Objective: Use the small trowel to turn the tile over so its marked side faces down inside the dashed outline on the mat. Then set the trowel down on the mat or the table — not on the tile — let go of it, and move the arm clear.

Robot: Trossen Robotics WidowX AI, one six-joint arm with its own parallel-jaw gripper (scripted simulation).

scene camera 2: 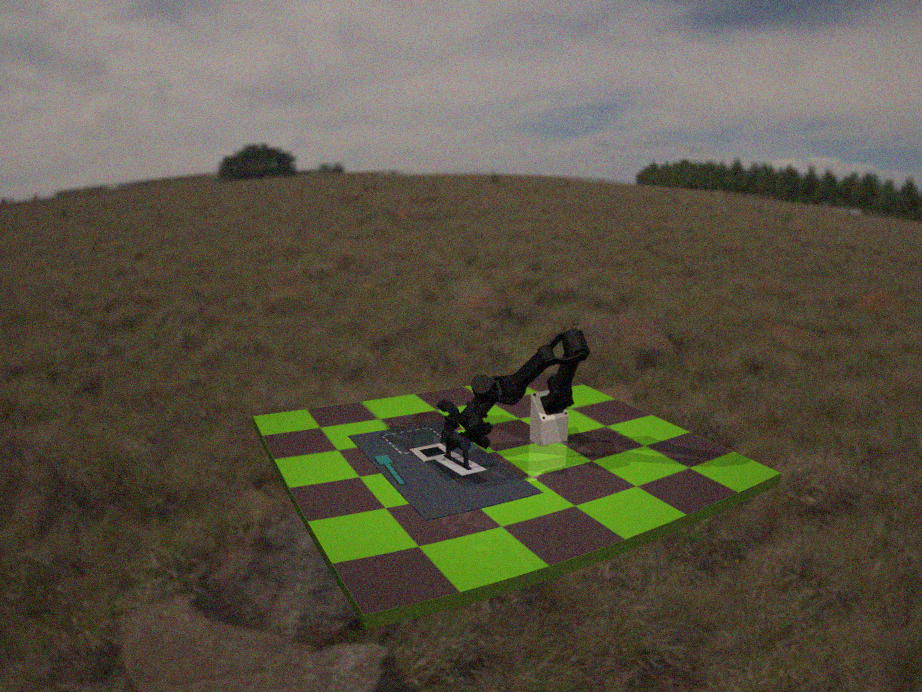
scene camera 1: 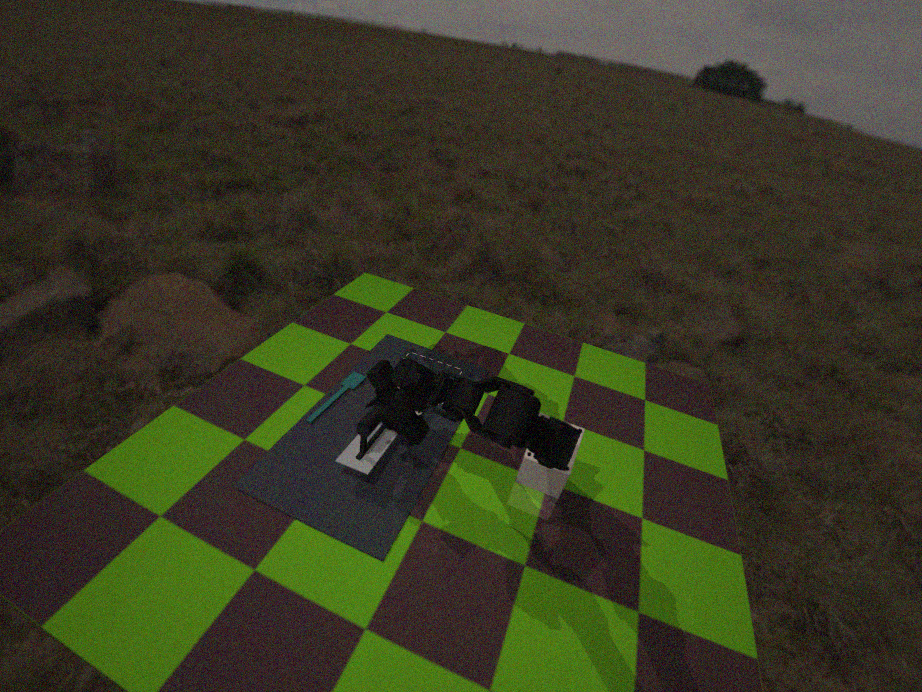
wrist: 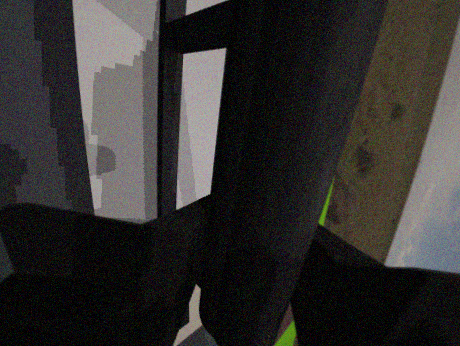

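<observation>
There is a dark-handled trowel here, and it is my gripper that carries it.
</observation>
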